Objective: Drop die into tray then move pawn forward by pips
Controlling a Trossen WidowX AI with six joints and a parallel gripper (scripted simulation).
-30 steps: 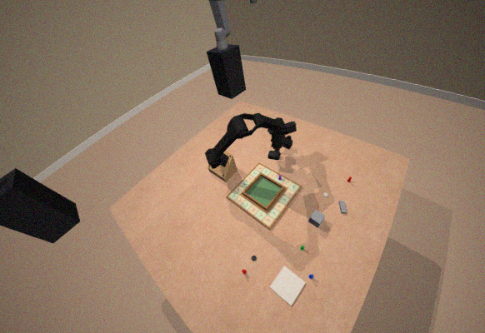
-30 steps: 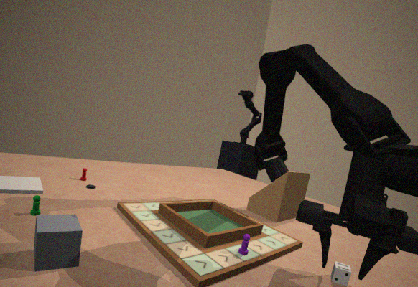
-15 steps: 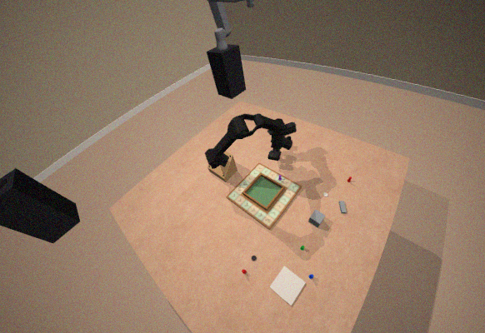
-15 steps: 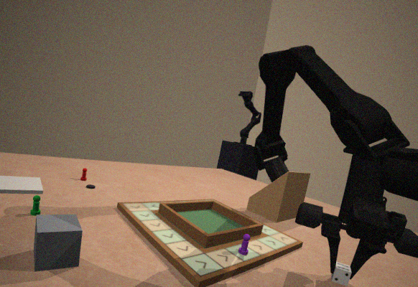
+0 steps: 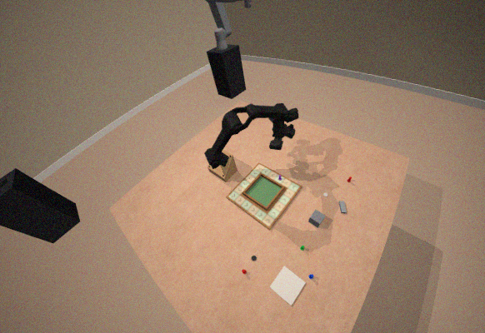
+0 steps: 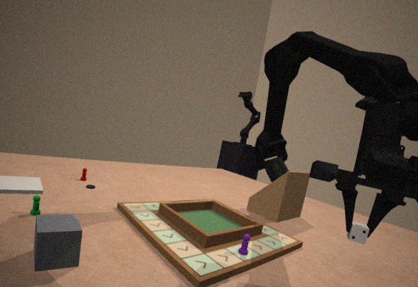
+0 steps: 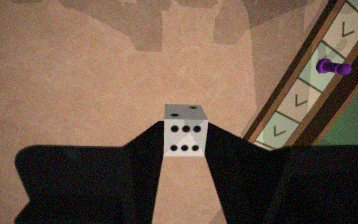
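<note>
The purple pawn lies 130 mm to the right of my gripper tip, 110 mm ahead of it and 60 mm below it. The rest, counted from my gripper tip: grey cube 370 mm ahead, 220 mm to the right, 60 mm below; white die right at my gripper tip; green dice tray 250 mm to the right, 90 mm ahead, 80 mm below.
</note>
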